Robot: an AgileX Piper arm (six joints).
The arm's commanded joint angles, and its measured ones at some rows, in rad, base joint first. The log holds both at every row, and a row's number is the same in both.
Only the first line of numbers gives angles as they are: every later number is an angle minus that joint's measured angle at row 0.
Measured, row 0: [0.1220 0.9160 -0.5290 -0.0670 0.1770 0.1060]
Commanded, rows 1 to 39: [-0.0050 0.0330 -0.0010 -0.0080 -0.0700 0.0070]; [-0.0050 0.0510 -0.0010 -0.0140 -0.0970 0.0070]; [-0.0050 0.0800 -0.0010 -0.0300 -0.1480 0.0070]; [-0.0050 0.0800 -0.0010 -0.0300 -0.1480 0.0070]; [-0.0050 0.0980 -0.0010 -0.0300 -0.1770 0.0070]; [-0.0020 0.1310 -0.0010 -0.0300 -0.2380 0.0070]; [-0.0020 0.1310 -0.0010 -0.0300 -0.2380 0.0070]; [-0.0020 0.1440 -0.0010 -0.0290 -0.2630 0.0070]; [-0.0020 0.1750 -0.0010 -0.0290 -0.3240 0.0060]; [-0.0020 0.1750 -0.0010 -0.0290 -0.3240 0.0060]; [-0.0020 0.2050 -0.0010 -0.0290 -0.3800 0.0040]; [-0.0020 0.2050 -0.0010 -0.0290 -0.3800 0.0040]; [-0.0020 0.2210 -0.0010 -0.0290 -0.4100 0.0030]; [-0.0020 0.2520 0.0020 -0.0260 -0.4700 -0.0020]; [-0.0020 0.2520 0.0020 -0.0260 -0.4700 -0.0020]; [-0.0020 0.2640 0.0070 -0.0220 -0.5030 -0.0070]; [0.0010 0.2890 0.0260 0.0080 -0.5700 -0.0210]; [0.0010 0.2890 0.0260 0.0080 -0.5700 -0.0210]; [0.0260 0.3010 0.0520 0.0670 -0.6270 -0.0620]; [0.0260 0.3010 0.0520 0.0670 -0.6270 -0.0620]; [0.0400 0.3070 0.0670 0.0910 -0.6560 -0.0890]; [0.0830 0.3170 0.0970 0.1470 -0.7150 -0.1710]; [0.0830 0.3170 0.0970 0.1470 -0.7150 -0.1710]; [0.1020 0.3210 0.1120 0.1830 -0.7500 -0.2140]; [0.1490 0.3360 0.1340 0.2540 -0.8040 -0.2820]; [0.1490 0.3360 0.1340 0.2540 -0.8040 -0.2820]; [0.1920 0.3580 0.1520 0.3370 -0.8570 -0.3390]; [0.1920 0.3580 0.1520 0.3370 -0.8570 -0.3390]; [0.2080 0.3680 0.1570 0.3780 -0.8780 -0.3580]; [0.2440 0.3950 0.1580 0.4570 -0.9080 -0.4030]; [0.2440 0.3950 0.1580 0.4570 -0.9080 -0.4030]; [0.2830 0.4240 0.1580 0.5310 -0.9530 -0.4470]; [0.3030 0.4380 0.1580 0.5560 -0.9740 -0.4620]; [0.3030 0.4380 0.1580 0.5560 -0.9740 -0.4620]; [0.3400 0.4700 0.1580 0.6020 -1.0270 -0.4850]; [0.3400 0.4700 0.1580 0.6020 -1.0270 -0.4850]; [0.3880 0.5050 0.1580 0.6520 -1.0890 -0.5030]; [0.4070 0.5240 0.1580 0.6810 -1.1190 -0.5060]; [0.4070 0.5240 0.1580 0.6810 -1.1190 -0.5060]
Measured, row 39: [0.3540 0.4860 0.1590 0.6050 -1.0280 -0.4700]
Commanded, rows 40 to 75: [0.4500 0.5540 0.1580 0.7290 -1.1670 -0.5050]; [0.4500 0.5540 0.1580 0.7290 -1.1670 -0.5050]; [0.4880 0.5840 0.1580 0.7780 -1.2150 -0.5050]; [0.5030 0.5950 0.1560 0.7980 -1.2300 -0.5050]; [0.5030 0.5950 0.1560 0.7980 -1.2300 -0.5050]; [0.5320 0.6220 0.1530 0.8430 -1.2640 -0.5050]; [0.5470 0.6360 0.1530 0.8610 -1.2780 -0.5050]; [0.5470 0.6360 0.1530 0.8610 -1.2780 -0.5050]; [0.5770 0.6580 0.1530 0.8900 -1.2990 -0.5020]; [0.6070 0.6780 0.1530 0.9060 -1.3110 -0.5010]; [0.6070 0.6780 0.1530 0.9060 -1.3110 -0.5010]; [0.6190 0.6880 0.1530 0.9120 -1.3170 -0.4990]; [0.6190 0.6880 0.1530 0.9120 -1.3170 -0.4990]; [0.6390 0.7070 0.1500 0.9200 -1.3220 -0.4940]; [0.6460 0.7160 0.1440 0.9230 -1.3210 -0.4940]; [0.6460 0.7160 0.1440 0.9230 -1.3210 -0.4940]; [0.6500 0.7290 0.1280 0.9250 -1.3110 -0.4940]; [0.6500 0.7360 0.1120 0.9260 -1.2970 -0.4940]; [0.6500 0.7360 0.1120 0.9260 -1.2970 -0.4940]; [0.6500 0.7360 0.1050 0.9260 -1.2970 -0.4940]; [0.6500 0.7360 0.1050 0.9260 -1.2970 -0.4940]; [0.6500 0.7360 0.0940 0.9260 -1.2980 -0.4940]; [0.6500 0.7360 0.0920 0.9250 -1.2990 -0.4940]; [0.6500 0.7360 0.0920 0.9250 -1.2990 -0.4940]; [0.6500 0.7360 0.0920 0.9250 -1.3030 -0.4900]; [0.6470 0.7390 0.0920 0.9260 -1.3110 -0.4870]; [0.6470 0.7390 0.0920 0.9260 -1.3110 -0.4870]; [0.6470 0.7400 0.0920 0.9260 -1.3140 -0.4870]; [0.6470 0.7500 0.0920 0.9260 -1.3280 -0.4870]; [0.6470 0.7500 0.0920 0.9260 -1.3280 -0.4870]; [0.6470 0.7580 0.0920 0.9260 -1.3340 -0.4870]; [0.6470 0.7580 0.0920 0.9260 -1.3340 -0.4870]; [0.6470 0.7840 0.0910 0.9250 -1.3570 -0.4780]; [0.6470 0.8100 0.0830 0.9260 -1.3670 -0.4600]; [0.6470 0.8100 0.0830 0.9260 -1.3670 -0.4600]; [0.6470 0.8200 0.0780 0.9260 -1.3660 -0.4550]
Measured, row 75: [0.6470 0.7960 0.0950 0.9310 -1.3490 -0.4750]
